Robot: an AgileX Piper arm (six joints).
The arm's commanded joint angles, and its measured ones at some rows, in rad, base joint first. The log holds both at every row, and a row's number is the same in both.
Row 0, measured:
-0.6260, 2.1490, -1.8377, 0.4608, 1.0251, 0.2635
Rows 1 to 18, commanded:
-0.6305, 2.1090, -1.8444, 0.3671, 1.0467, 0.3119
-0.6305, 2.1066, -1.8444, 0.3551, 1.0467, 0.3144
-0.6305, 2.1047, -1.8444, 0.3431, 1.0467, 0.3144
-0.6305, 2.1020, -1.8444, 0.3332, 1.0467, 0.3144
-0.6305, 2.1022, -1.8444, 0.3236, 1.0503, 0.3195
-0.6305, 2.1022, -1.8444, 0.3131, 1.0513, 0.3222
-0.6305, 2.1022, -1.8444, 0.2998, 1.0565, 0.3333
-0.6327, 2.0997, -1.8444, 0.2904, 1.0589, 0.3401
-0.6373, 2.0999, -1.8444, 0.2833, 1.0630, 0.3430
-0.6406, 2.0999, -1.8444, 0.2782, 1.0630, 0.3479
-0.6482, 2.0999, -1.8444, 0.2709, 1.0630, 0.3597
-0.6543, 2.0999, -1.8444, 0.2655, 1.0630, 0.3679
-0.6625, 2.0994, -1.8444, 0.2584, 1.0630, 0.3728
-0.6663, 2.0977, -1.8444, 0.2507, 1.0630, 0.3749
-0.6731, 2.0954, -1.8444, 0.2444, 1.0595, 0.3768
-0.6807, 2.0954, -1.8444, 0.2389, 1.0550, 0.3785
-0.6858, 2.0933, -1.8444, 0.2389, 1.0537, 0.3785
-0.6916, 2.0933, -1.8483, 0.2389, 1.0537, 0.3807
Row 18, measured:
-0.6650, 2.1113, -1.8377, 0.2643, 1.0401, 0.3696
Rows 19 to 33, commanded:
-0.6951, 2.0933, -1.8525, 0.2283, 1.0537, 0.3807
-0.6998, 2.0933, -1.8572, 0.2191, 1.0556, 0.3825
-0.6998, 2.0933, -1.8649, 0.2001, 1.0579, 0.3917
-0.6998, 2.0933, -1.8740, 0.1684, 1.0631, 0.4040
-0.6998, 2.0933, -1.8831, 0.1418, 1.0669, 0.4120
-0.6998, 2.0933, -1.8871, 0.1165, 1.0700, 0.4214
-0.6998, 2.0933, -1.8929, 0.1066, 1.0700, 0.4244
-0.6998, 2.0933, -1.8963, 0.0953, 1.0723, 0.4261
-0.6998, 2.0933, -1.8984, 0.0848, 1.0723, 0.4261
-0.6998, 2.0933, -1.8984, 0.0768, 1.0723, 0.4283
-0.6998, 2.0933, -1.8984, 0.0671, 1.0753, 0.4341
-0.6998, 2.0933, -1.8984, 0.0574, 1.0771, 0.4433
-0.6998, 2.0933, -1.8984, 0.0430, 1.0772, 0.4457
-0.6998, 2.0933, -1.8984, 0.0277, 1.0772, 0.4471
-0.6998, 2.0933, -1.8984, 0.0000, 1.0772, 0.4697
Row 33, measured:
-0.6956, 2.1058, -1.8941, 0.0757, 1.0505, 0.4357
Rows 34 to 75, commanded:
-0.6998, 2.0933, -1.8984, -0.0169, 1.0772, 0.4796
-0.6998, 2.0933, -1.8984, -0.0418, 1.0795, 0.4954
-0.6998, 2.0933, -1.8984, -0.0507, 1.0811, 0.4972
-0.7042, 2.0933, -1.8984, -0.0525, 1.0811, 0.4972
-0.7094, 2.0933, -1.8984, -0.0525, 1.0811, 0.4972
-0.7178, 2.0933, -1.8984, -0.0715, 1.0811, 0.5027
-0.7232, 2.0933, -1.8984, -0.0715, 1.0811, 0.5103
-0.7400, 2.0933, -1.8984, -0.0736, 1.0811, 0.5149
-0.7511, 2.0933, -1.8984, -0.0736, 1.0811, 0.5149
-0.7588, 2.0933, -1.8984, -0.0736, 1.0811, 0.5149
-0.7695, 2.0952, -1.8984, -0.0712, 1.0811, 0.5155
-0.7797, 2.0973, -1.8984, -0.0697, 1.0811, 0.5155
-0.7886, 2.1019, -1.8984, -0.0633, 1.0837, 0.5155
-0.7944, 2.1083, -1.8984, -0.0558, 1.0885, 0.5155
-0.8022, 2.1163, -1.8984, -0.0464, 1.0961, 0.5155
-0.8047, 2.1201, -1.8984, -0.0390, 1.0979, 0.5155
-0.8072, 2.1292, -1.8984, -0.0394, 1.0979, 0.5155
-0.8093, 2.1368, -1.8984, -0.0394, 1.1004, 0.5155
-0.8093, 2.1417, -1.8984, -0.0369, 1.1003, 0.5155
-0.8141, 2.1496, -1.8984, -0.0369, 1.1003, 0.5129
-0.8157, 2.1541, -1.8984, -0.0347, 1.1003, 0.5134
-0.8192, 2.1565, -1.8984, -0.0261, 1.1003, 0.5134
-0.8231, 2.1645, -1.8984, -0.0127, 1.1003, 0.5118
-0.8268, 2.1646, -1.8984, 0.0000, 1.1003, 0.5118
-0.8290, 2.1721, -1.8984, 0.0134, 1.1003, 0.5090
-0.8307, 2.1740, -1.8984, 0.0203, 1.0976, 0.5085
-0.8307, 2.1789, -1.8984, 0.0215, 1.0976, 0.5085
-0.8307, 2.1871, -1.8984, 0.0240, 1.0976, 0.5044
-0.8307, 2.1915, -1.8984, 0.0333, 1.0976, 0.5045
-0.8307, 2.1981, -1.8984, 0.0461, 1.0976, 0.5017
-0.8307, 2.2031, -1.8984, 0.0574, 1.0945, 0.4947
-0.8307, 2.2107, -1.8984, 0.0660, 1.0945, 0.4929
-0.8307, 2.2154, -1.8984, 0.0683, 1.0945, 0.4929
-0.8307, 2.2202, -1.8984, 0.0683, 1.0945, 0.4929
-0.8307, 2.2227, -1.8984, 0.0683, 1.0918, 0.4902
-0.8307, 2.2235, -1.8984, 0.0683, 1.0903, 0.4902
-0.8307, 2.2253, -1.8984, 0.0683, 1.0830, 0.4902
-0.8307, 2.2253, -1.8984, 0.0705, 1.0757, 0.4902
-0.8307, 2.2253, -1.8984, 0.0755, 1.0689, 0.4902
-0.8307, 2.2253, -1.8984, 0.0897, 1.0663, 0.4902
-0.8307, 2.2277, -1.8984, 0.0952, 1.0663, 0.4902
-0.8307, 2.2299, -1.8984, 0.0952, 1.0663, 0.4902
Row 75, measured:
-0.8268, 2.2298, -1.8963, 0.0835, 1.0546, 0.4983
